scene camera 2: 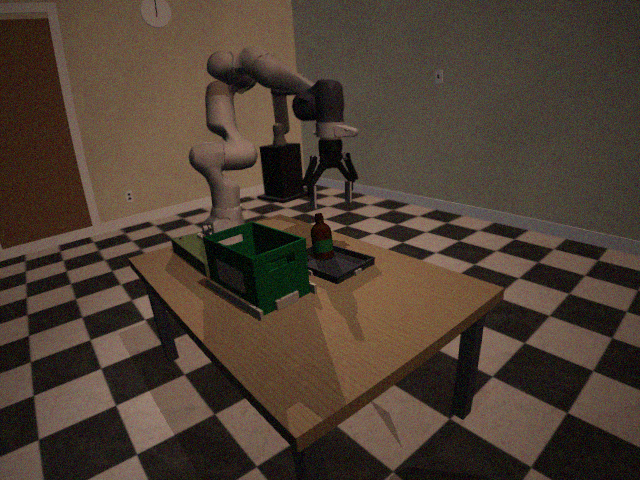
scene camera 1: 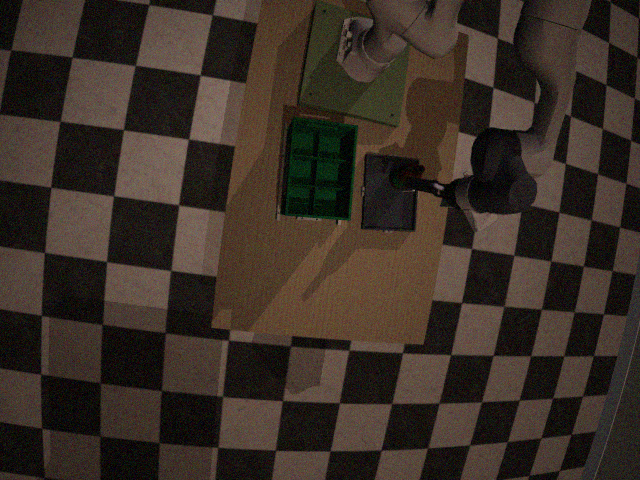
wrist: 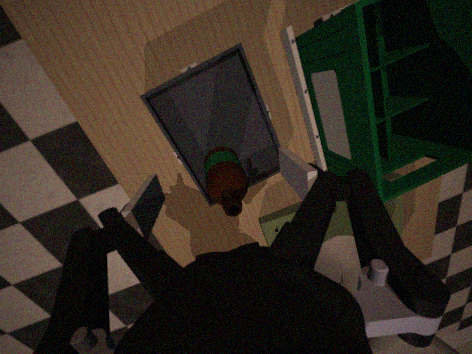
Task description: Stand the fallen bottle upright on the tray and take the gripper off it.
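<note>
The brown bottle with a green label [scene camera 1: 400,177] [scene camera 2: 322,240] [wrist: 226,177] stands upright on the dark grey tray [scene camera 1: 382,209] [scene camera 2: 345,267] [wrist: 200,107], near the tray's end on the robot's side. Its neck points up. My gripper [scene camera 2: 331,199] [wrist: 220,173] is wide open and empty. In the second scene view its fingertips hang a little above the bottle's top, clear of it. In the wrist view the bottle's mouth shows between the two widely spread finger pads, with a gap on each side. In the first scene view the fingers partly overlap the bottle.
A green divided crate [scene camera 1: 353,170] [scene camera 2: 281,268] [wrist: 370,107] stands beside the tray on the wooden table [scene camera 1: 330,289] [scene camera 2: 361,361] [wrist: 100,60]. Light strips lie along its base. The green base plate [scene camera 1: 336,98] [scene camera 2: 186,248] lies under the arm's base, behind the crate.
</note>
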